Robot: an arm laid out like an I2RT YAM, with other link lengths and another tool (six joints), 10 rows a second.
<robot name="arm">
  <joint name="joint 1" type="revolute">
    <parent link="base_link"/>
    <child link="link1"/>
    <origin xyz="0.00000 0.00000 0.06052"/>
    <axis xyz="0 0 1"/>
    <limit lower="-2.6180" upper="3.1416"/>
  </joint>
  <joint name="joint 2" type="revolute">
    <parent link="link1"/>
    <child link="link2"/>
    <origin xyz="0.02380 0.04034 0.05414"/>
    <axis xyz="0 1 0"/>
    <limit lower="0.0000" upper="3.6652"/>
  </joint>
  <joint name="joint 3" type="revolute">
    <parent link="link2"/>
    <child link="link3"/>
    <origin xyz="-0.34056 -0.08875 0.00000"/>
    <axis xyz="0 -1 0"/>
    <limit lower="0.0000" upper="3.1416"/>
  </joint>
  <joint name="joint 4" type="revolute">
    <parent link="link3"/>
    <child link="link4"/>
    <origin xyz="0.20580 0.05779 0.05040"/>
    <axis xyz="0 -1 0"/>
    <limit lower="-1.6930" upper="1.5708"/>
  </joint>
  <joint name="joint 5" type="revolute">
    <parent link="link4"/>
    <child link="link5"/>
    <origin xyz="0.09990 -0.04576 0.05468"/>
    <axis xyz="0 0 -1"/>
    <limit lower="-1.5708" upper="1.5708"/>
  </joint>
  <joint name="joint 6" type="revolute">
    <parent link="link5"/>
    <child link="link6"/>
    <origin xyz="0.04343 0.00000 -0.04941"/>
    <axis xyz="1 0 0"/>
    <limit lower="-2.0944" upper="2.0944"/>
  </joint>
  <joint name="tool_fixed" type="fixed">
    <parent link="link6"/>
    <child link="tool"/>
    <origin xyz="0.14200 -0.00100 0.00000" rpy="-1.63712 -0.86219 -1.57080"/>
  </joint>
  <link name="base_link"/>
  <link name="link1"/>
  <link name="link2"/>
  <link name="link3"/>
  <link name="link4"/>
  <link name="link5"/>
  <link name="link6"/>
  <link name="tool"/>
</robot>
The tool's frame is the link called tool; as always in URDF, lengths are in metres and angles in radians.
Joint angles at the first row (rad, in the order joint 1, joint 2, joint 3, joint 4, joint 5, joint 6):
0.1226, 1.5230, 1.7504, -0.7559, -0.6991, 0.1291
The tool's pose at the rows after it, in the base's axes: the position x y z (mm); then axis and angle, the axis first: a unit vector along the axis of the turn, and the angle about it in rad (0 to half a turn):
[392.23, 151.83, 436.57, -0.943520, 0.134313, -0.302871, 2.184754]
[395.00, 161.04, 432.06, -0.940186, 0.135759, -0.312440, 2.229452]
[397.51, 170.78, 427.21, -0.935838, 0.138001, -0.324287, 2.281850]
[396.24, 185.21, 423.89, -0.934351, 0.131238, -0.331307, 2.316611]
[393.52, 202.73, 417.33, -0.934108, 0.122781, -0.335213, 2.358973]
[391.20, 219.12, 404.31, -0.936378, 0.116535, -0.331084, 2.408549]
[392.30, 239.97, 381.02, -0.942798, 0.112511, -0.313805, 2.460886]
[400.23, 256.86, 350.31, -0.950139, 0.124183, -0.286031, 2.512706]
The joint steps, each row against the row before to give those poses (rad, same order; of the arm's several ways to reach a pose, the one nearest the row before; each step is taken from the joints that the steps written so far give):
0.0554, 0.0000, 0.0000, 0.0233, 0.0153, 0.0206
0.0511, 0.0000, 0.0000, 0.0004, 0.0862, 0.0000
0.0583, 0.0000, 0.0000, -0.0008, 0.1011, 0.0004
0.0634, 0.0012, 0.0000, 0.0012, 0.0797, 0.0000
0.0747, 0.0057, -0.0004, -0.0046, 0.0901, -0.0004
0.0683, 0.0149, -0.0038, -0.0123, 0.0824, 0.0008
0.0656, 0.0397, -0.0065, -0.0083, 0.0679, 0.0118
0.0382, 0.0633, 0.0000, -0.0080, 0.0438, 0.0336

